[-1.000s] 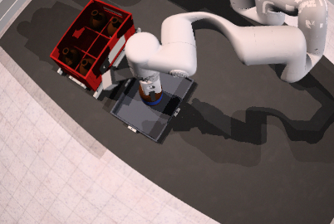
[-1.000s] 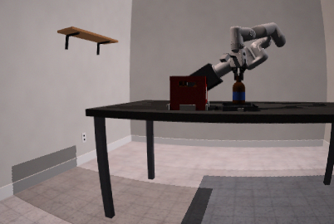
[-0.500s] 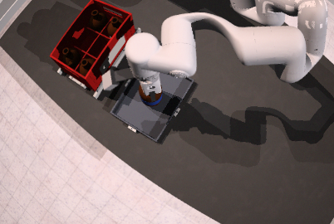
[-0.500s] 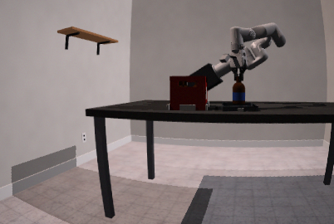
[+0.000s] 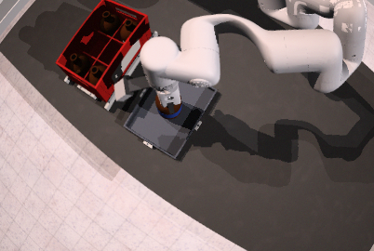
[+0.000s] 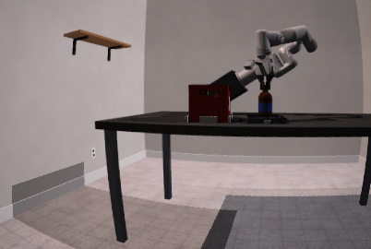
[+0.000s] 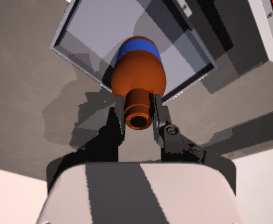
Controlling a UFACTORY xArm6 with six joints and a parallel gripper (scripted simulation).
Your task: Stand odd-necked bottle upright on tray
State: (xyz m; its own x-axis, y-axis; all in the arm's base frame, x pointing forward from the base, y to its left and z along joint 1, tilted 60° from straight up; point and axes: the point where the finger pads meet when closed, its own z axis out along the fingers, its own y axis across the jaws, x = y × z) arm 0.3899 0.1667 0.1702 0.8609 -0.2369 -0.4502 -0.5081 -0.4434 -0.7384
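Now: hand 160 mm above the dark flat tray. From my hand the other things lie so: red crate: 280 mm to the right, 90 mm below, 20 mm ahead.
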